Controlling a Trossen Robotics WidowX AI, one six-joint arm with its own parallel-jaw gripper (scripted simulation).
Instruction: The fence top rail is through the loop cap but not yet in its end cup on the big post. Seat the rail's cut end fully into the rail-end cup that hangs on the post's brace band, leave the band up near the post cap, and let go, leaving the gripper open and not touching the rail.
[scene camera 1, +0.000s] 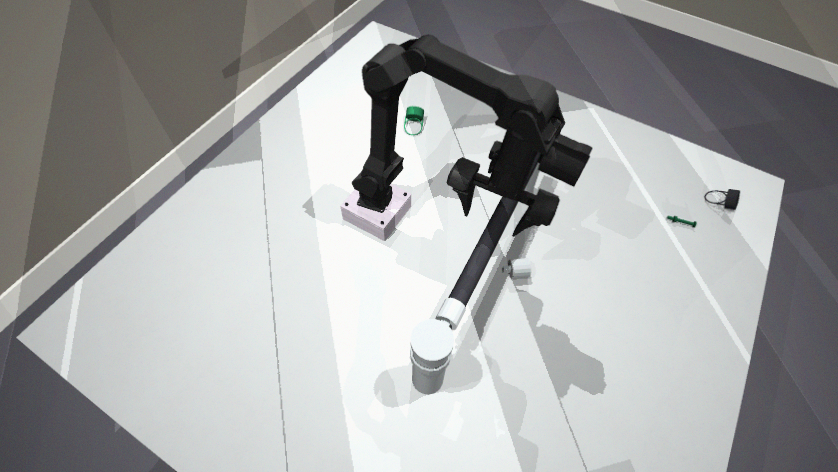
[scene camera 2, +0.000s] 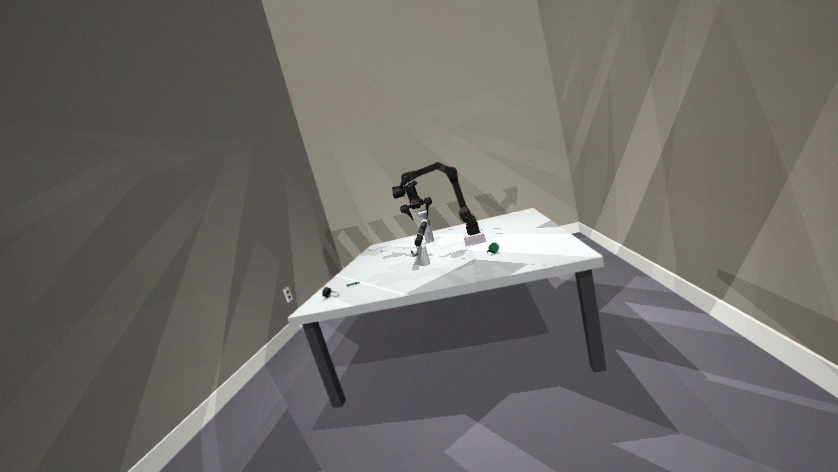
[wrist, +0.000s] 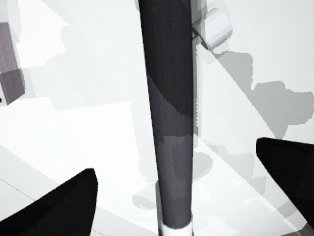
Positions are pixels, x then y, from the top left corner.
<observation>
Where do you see my gripper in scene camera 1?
489, 225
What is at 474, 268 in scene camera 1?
A top rail.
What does my gripper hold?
Nothing.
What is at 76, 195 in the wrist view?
My gripper.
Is my gripper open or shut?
Open.
</observation>
